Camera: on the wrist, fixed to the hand. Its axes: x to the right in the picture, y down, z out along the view.
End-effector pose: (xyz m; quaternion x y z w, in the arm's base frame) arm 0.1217 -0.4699 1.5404 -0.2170 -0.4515 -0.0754 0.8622
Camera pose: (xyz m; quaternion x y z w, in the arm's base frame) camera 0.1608 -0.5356 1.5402 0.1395 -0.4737 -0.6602 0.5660
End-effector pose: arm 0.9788 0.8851 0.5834 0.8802 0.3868 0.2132 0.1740
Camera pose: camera 0.9323 0.9365 0.6156 0.3636 0.8844 0.0416 0.2897
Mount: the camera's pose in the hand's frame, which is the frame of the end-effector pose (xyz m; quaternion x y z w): 0.0182 -0.0460 -0.0583 -0.0193 0.0009 -0.6923 0.7214
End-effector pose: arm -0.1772 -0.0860 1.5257 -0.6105 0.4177 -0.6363 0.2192
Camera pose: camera -0.2254 -0.0594 1.5788 0.7332 0.1088 0.6032 0.2945
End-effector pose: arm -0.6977 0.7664 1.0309 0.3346 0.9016 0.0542 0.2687
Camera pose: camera -0.7660 0.7473 1.0595 -0.3880 0.8812 -0.1292 0.2370
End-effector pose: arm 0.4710 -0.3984 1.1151 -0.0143 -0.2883 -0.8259 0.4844
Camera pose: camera 0.4391 -0.4246 1.0508 -0.1807 0.2015 0.9367 0.2223
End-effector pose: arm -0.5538 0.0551 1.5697 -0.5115 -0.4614 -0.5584 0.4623
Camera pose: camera -0.6086 0.0034 1.5829 0.0580 0.6757 0.7322 0.0625
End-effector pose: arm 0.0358 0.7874 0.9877 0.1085 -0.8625 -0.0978 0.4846
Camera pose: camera 0.0808 0.7345 1.0197 0.6661 -0.5447 -0.4226 0.2847
